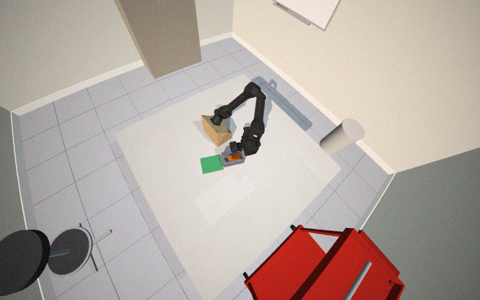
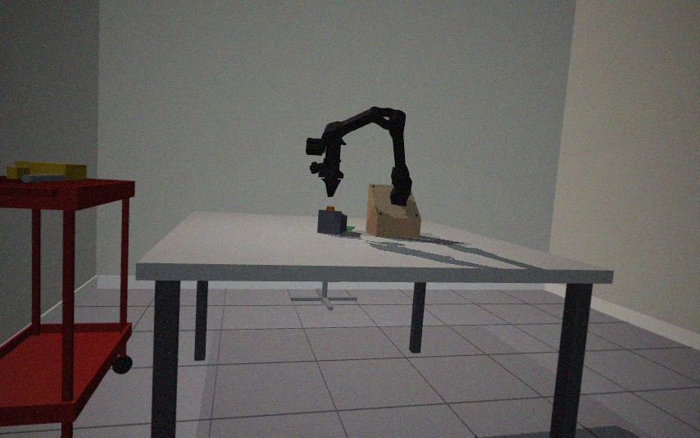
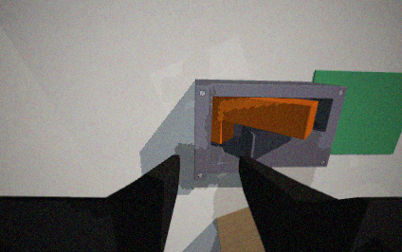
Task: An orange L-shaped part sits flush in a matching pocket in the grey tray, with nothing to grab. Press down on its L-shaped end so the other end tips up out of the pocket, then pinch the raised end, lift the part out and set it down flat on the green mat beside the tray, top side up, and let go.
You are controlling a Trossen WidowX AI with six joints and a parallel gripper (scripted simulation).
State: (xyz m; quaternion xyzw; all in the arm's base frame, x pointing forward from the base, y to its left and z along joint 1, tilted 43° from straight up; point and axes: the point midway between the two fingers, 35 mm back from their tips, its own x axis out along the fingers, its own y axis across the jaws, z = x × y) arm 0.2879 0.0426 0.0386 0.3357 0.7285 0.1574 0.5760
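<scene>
Now: the orange L-shaped part 100 mm below my gripper tip, 40 mm to the right of it and 10 mm behind it. From my gripper tip the other things lie so: green mat: 210 mm to the right, 160 mm below, 70 mm behind.
</scene>
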